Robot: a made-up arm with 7 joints.
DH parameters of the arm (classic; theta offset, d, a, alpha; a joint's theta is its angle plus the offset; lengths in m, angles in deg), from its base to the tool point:
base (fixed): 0 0 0 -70
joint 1: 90 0 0 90
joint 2: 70 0 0 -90
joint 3: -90 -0.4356 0.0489 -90
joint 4: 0 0 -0.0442 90
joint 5: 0 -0.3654 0 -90
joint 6: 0 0 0 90
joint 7: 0 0 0 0
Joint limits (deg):
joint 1: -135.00..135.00
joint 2: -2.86..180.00
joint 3: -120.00..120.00
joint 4: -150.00..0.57
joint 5: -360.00..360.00
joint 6: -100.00..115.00
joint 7: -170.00..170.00
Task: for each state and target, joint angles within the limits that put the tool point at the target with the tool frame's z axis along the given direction. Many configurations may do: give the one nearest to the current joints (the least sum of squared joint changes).
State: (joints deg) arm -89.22 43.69 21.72 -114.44 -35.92 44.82 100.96
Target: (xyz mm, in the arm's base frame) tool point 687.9 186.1 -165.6 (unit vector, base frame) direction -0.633 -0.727 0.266
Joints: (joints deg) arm -44.34 20.99 17.56 -63.25 -40.94 52.50 100.96
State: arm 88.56 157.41 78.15 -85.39 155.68 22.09 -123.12
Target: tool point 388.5 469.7 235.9 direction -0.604 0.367 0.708
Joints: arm 80.11 108.20 89.07 -85.32 135.59 63.71 -123.12
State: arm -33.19 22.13 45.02 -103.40 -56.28 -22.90 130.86
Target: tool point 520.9 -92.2 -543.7 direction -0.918 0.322 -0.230
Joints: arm -20.99 -2.86 -0.88 -53.12 -20.04 -32.08 130.86
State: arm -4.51 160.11 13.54 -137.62 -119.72 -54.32 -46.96
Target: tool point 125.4 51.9 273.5 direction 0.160 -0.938 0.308
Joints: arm -40.84 180.00 -21.67 -149.89 -79.55 -91.39 -46.96
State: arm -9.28 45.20 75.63 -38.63 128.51 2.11 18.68
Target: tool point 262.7 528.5 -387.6 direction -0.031 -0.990 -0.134
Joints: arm -33.50 19.24 102.39 -71.31 139.42 10.68 18.68
